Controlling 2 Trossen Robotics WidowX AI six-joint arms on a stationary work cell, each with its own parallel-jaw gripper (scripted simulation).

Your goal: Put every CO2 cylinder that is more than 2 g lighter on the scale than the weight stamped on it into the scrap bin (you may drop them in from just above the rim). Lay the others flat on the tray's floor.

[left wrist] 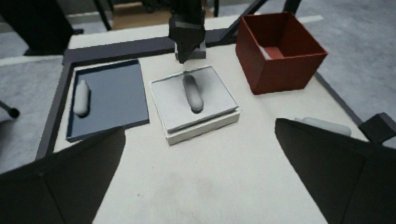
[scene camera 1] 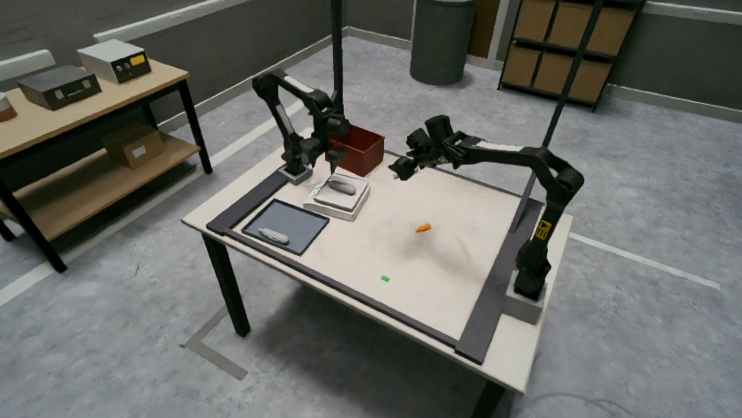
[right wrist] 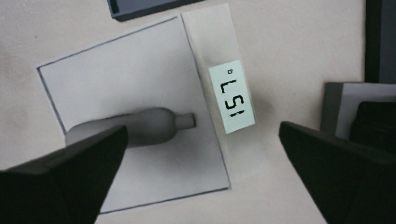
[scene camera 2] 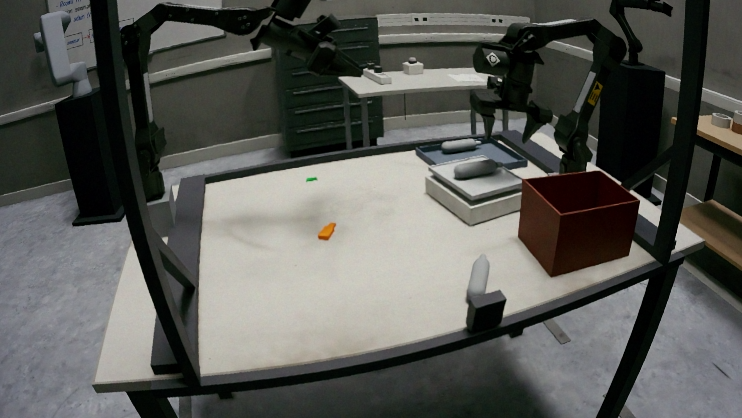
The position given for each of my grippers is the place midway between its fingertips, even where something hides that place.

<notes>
I see my left gripper (scene camera 2: 360,71), my right gripper (scene camera 2: 505,141), a red scrap bin (scene camera 1: 365,149) and a blue-grey tray (scene camera 1: 302,226).
The blue-grey tray also shows in the left wrist view (left wrist: 117,97) and in scene camera 2 (scene camera 2: 492,149). My left gripper is seen too in the left wrist view (left wrist: 200,129) and in scene camera 1 (scene camera 1: 397,160). My right gripper is seen too in scene camera 1 (scene camera 1: 322,170) and in the right wrist view (right wrist: 204,130). The right wrist view does not show the red scrap bin: it is out of frame.
</notes>
